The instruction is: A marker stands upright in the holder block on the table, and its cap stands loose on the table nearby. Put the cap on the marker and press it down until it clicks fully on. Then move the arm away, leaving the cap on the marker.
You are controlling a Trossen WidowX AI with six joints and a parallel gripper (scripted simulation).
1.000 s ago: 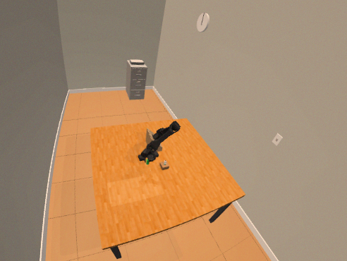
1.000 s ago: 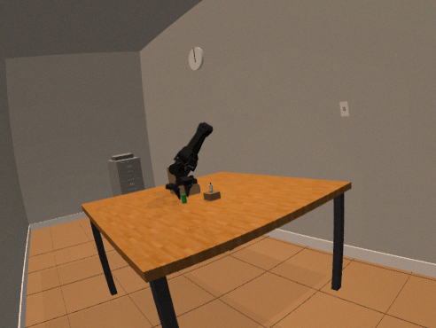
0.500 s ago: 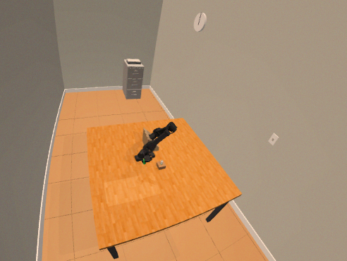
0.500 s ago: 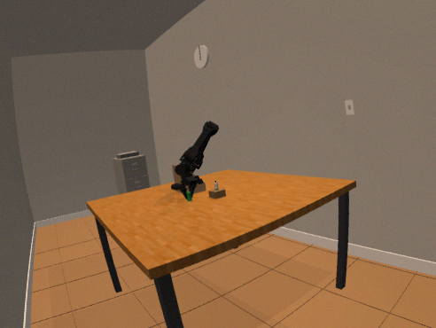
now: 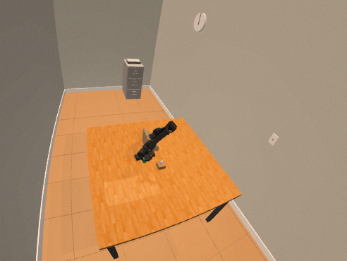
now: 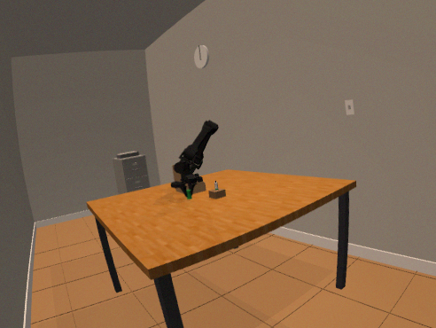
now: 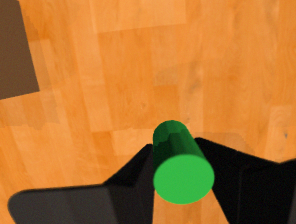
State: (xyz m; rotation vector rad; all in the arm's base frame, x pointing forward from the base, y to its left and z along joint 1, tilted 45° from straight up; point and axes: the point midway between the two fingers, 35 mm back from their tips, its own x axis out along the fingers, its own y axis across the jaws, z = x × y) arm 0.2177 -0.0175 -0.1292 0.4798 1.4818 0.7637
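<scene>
My gripper tip is 15 cm to the right of the holder block, 6 cm short of it and 1 cm above it. From my gripper tip the other things lie so: green cap: 1 cm above.
</scene>
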